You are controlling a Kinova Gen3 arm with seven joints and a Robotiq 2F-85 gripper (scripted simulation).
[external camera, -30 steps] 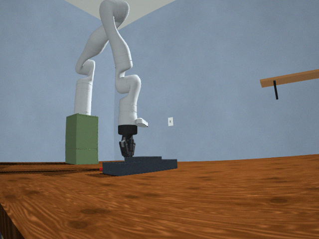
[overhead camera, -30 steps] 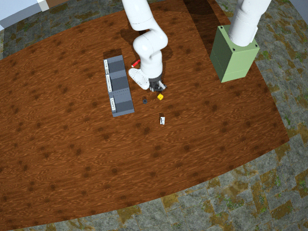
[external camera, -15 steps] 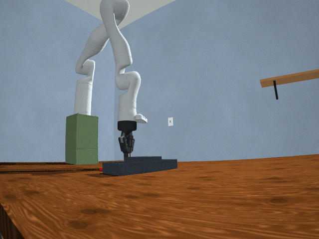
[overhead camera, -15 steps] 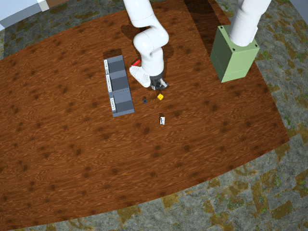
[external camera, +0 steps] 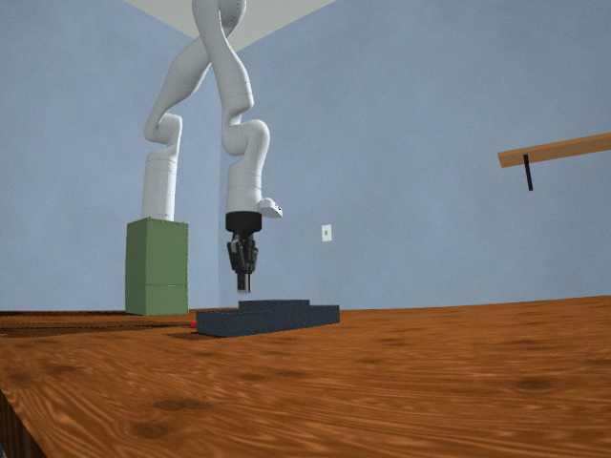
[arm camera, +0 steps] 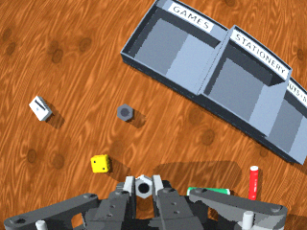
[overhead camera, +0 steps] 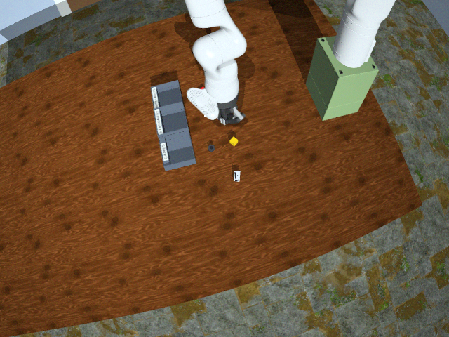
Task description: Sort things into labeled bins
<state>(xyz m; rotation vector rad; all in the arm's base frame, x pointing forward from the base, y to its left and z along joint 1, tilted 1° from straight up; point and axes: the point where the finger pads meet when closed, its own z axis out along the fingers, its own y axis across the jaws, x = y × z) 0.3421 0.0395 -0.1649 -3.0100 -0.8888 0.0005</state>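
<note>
The dark nut lies 7 cm below my hand, 5 cm to the left of it and 4 cm ahead of it. Also, from my hand: green marker: 8 cm to the right, 7 cm below, 1 cm ahead; metal nut: 2 cm below; yellow die: 7 cm below, 4 cm to the left, 2 cm behind.
</note>
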